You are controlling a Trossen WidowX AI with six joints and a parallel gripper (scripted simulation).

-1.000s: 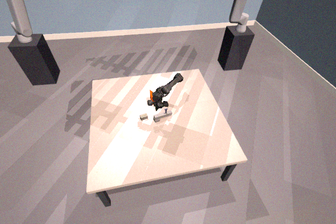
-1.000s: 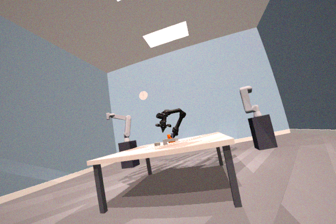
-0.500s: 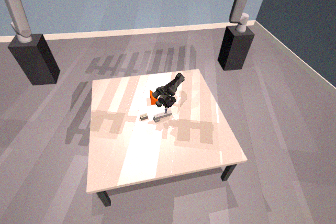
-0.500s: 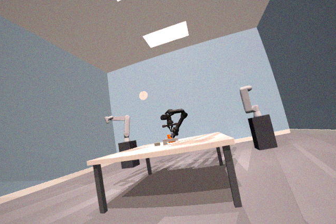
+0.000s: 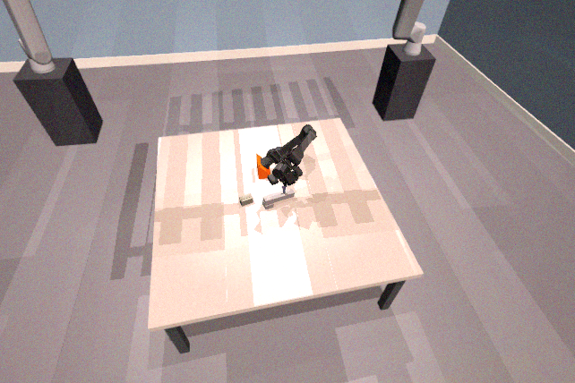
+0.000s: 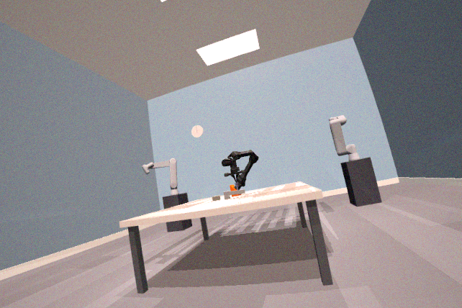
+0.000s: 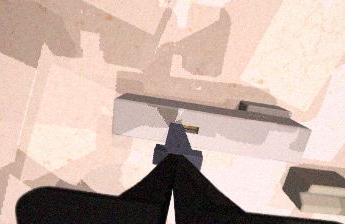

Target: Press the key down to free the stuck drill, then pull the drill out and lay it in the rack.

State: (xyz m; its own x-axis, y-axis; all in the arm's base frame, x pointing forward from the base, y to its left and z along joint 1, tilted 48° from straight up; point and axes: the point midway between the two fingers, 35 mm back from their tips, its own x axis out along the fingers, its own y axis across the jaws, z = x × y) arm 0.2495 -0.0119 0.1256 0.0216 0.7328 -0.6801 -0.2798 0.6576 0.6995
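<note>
My gripper tip is 30 mm above the key. Round my gripper tip: grey holder block (10 mm ahead, 40 mm to the right, 90 mm below); drill (20 mm ahead, 60 mm to the right, 80 mm below); grey rack (20 mm behind, 220 mm to the right, 100 mm below).
</note>
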